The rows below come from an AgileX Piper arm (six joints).
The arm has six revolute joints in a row. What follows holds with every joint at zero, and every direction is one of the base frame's. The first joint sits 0.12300 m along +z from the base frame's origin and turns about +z. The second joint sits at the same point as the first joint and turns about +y. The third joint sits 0.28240 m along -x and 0.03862 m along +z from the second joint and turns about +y. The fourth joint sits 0.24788 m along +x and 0.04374 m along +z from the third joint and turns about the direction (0.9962, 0, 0.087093). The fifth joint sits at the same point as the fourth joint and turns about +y. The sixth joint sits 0.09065 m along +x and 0.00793 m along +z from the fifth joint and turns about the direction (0.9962, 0, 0.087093). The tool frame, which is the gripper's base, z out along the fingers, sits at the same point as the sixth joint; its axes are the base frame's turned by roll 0.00, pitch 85.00 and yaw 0.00 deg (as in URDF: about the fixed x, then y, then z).
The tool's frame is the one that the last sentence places.
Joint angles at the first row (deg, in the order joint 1, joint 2, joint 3, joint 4, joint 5, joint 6):
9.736 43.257 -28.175 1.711 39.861 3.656
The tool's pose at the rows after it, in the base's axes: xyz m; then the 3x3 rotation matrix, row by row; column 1 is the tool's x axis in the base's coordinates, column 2 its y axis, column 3 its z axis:
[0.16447, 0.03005, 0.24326], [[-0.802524, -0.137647, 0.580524], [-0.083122, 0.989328, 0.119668], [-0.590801, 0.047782, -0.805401]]
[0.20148, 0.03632, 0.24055], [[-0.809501, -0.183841, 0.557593], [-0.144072, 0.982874, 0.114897], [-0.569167, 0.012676, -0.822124]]
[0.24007, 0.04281, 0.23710], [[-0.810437, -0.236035, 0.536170], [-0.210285, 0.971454, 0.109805], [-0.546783, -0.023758, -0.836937]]
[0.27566, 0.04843, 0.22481], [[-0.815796, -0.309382, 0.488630], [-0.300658, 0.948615, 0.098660], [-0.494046, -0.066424, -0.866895]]
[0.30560, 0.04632, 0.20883], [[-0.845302, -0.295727, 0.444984], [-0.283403, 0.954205, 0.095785], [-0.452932, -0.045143, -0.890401]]
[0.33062, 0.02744, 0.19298], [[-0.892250, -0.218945, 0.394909], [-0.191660, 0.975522, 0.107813], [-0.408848, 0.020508, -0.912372]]
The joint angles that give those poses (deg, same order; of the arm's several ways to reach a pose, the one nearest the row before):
9.738 54.780 -31.116 1.973 35.017 1.470
9.736 64.671 -36.273 2.053 31.932 -2.035
9.736 74.094 -42.670 1.986 30.422 -5.740
9.684 83.308 -48.826 1.692 30.640 -10.614
8.073 91.043 -53.902 3.610 30.892 -12.420
3.424 97.475 -58.483 8.968 32.620 -15.534

